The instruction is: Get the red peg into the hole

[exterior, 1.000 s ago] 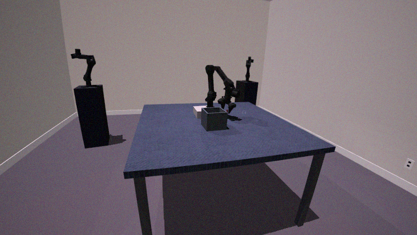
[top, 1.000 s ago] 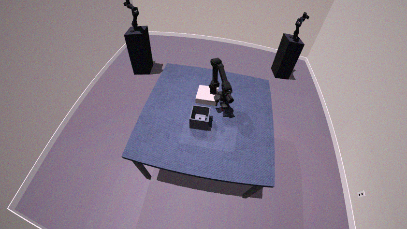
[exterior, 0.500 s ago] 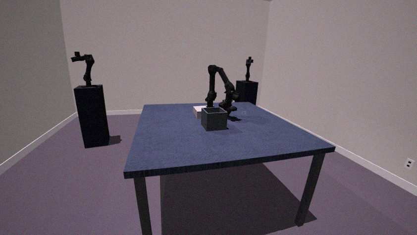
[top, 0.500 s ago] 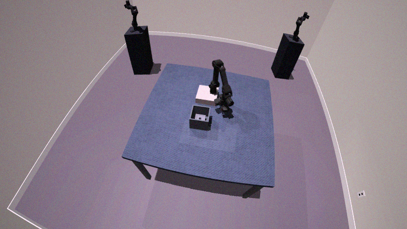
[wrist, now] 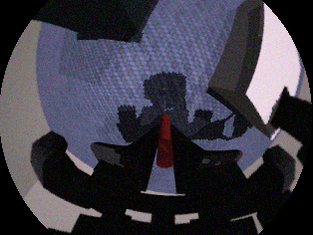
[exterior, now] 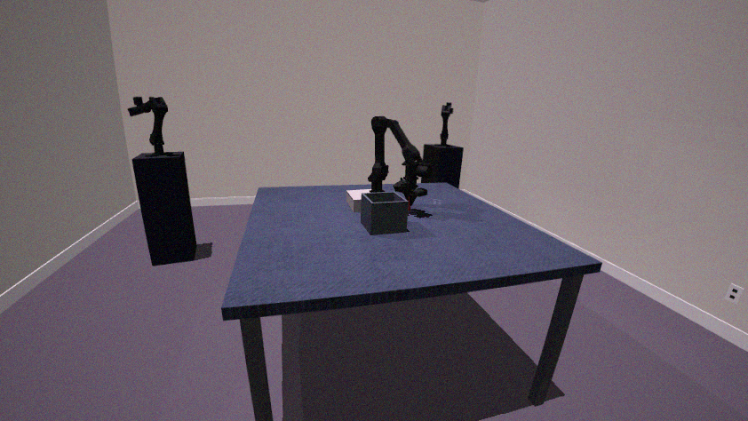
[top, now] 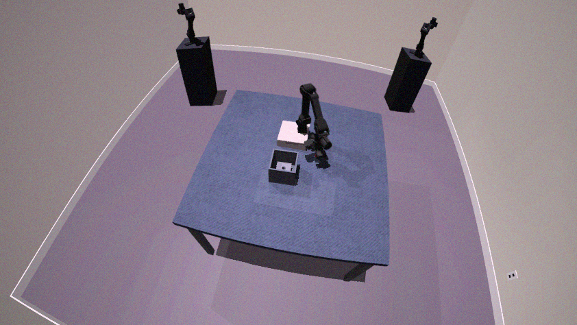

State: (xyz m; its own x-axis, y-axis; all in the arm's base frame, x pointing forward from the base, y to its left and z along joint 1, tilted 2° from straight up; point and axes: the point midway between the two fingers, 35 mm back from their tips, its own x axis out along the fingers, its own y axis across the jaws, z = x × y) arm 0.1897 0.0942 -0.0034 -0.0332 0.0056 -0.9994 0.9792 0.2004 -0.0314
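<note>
The pale plate lies 14 cm ahead of my gripper tip, 22 cm to the right of it and 1 cm above it. Round my gripper tip: small red peg: 1 cm above.
</note>
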